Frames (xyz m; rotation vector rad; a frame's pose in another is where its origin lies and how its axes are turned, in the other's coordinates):
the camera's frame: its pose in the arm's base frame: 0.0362 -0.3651 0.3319 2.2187 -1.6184 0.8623
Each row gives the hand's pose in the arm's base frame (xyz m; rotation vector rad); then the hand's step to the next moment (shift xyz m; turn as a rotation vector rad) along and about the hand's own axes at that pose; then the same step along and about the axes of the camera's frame.
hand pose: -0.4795 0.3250 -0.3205 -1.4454 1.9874 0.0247
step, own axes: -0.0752 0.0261 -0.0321 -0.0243 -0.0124 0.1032
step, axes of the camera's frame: -0.0194 -0.0037 -0.0835 -0.0672 -0.0723 0.0405
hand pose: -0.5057 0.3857 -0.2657 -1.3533 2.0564 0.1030
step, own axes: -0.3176 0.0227 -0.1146 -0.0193 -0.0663 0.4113
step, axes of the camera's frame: -0.0085 -0.1104 -0.3198 -0.2389 -0.2552 0.2274
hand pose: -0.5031 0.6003 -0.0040 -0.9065 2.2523 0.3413
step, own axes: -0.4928 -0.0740 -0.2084 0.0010 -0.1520 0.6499
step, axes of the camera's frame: 0.2550 -0.2934 -0.3750 -0.3479 -0.3981 0.4074
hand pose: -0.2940 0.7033 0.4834 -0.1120 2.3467 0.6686
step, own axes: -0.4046 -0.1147 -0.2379 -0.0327 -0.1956 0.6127
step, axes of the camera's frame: 0.4539 -0.1406 -0.0875 -0.2832 -0.3947 0.4228
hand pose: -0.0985 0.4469 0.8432 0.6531 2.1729 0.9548
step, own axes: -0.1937 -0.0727 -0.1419 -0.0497 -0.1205 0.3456
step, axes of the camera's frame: 0.2364 0.0608 0.0581 -0.1330 -0.2312 0.2555
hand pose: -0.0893 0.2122 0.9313 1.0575 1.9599 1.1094
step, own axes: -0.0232 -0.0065 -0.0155 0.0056 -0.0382 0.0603
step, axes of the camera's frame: 0.0235 0.0128 0.0104 -0.0414 -0.0290 0.0507
